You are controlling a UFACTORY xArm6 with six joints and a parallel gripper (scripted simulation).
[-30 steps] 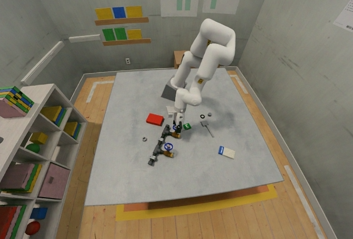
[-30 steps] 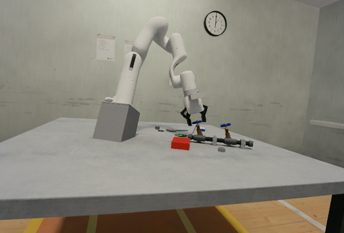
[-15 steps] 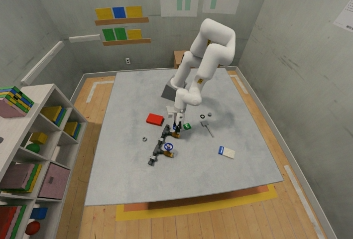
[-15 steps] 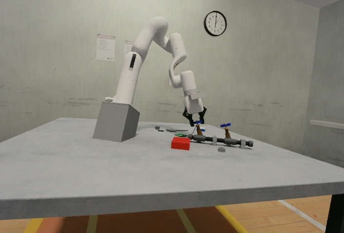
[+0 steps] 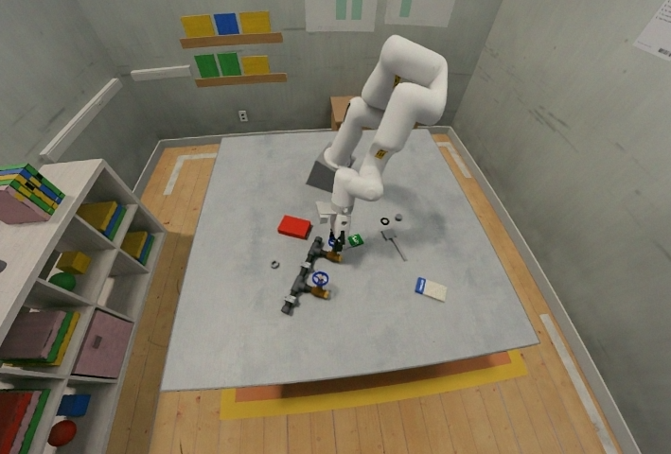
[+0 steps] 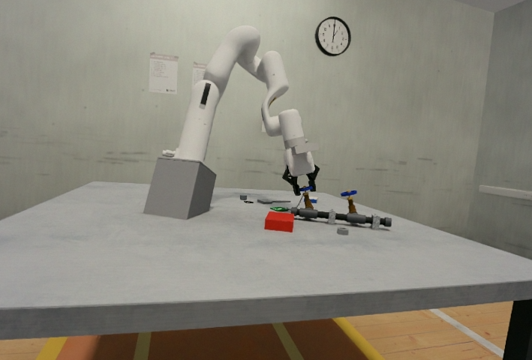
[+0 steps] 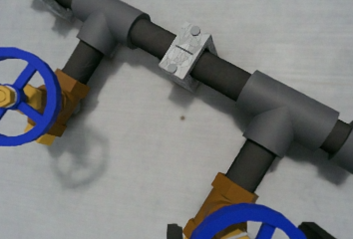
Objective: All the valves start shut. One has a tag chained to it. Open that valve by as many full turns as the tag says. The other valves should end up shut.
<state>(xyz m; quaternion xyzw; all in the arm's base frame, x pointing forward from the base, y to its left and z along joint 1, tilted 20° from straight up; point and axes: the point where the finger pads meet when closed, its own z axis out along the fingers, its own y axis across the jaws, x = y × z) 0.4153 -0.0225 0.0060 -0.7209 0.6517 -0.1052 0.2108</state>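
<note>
Now: the green tag 90 mm to the left of my hand, 90 mm below it and 60 mm behind it. From my hand the other things lie so: grey nut: 240 mm to the right, 90 mm below, 40 mm ahead; red block: 170 mm to the right, 130 mm behind, 80 mm below; grey flat tool: 250 mm to the left, 90 mm below, 50 mm behind.
</note>
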